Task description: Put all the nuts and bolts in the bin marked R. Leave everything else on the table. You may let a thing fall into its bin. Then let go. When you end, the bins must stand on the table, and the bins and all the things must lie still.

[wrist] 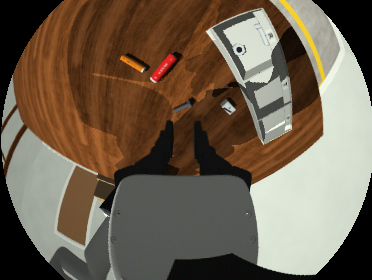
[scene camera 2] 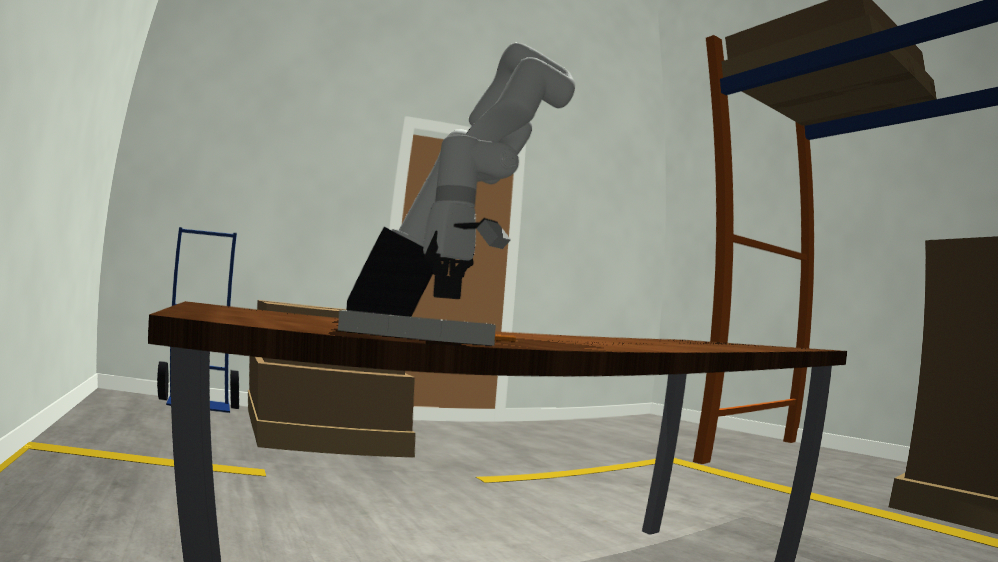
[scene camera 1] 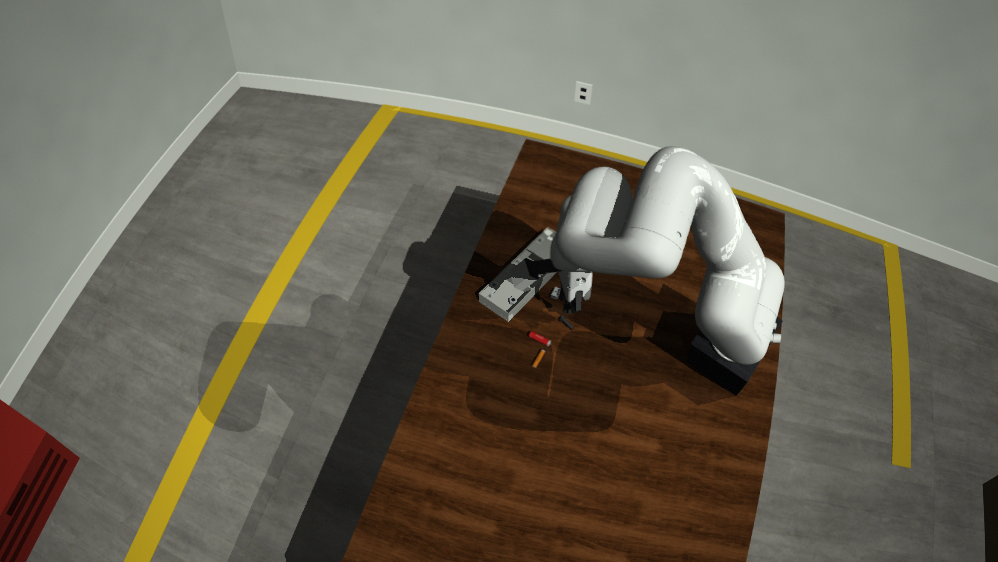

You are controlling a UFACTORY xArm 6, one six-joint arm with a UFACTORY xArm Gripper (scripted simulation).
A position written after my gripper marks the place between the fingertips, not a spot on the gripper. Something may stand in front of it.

Observation:
I see my gripper (scene camera 2: 446, 298).
My gripper is seen too in the wrist view (wrist: 183, 129) and in scene camera 1 (scene camera 1: 568, 305).

